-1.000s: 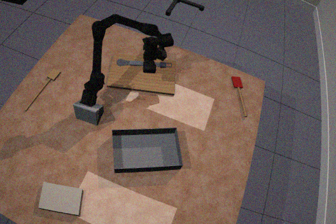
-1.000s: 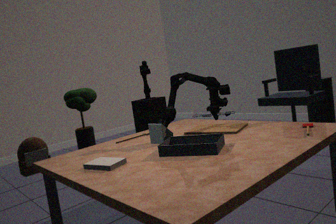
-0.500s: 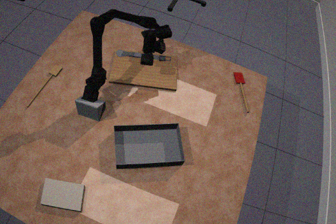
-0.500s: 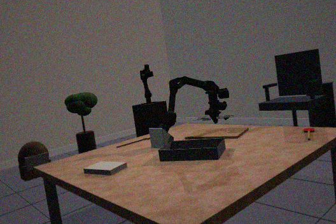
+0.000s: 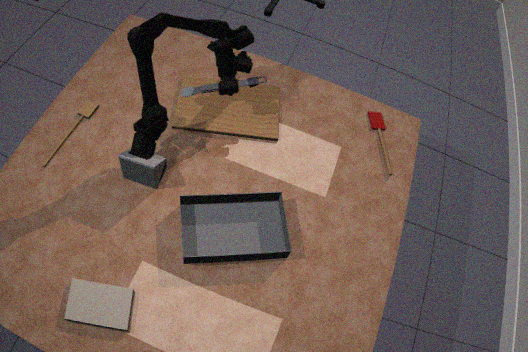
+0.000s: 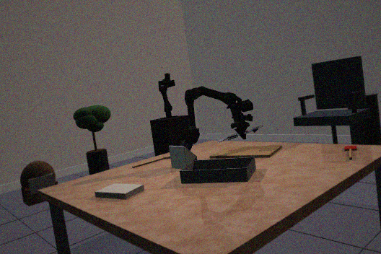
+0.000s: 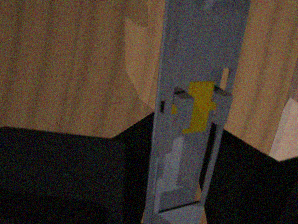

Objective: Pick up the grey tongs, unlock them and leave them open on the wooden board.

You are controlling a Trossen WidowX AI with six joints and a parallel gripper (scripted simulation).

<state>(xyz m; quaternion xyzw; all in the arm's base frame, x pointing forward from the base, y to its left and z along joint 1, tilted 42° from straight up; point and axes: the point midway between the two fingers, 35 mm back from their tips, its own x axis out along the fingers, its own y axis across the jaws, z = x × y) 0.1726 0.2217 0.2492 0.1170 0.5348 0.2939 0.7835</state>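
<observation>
Right now the yellow lock piece is 10 mm ahead of my gripper tip, 10 mm to the left of it and 40 mm above it. The rest, counted from my gripper tip: roasting tin 150 mm ahead, 440 mm to the right, 50 mm below; then red spatula 550 mm ahead, 90 mm to the left, 80 mm below; then wooden board 10 mm behind, 70 mm below.
</observation>
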